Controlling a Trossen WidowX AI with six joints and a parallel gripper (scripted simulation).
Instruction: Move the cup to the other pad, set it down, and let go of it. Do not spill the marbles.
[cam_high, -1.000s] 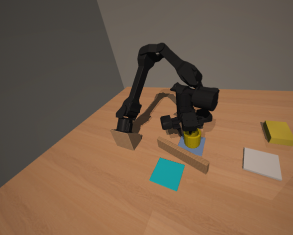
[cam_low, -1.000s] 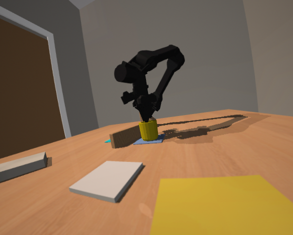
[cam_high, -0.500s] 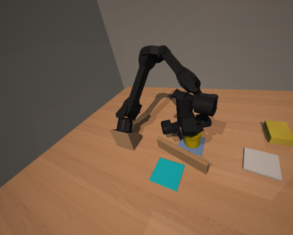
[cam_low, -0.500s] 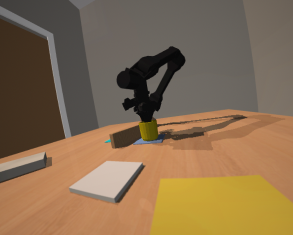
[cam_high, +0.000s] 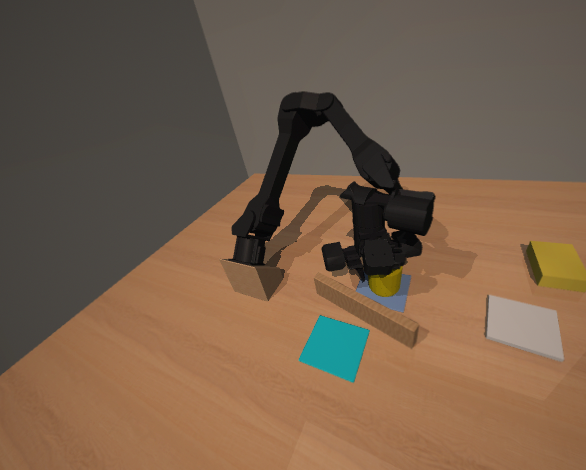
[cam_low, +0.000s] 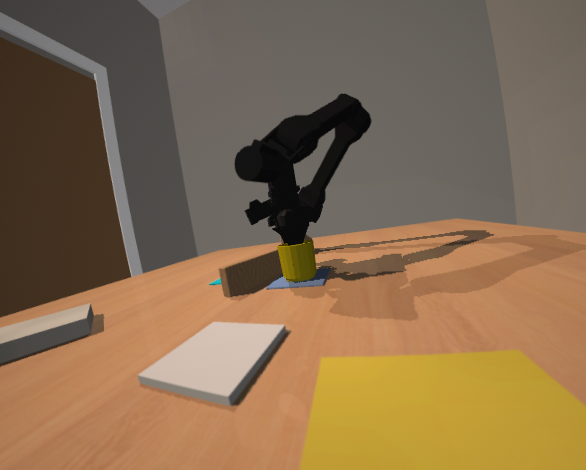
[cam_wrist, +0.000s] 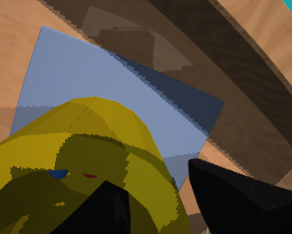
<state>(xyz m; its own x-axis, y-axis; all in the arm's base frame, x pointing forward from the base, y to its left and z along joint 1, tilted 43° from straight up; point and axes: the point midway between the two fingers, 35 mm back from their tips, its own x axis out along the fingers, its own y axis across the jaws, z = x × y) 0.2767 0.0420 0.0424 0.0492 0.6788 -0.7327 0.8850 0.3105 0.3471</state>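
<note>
Now: gripper tip 4 cm short of the blue marble, 2 cm to the right of it and 2 cm above it. The rest, counted from my gripper tip: blue-grey pad: 2 cm ahead, 1 cm to the left, 4 cm below; then red marble: 3 cm ahead, 2 cm to the left, 2 cm below; then yellow cup: 2 cm ahead, 1 cm to the left.
</note>
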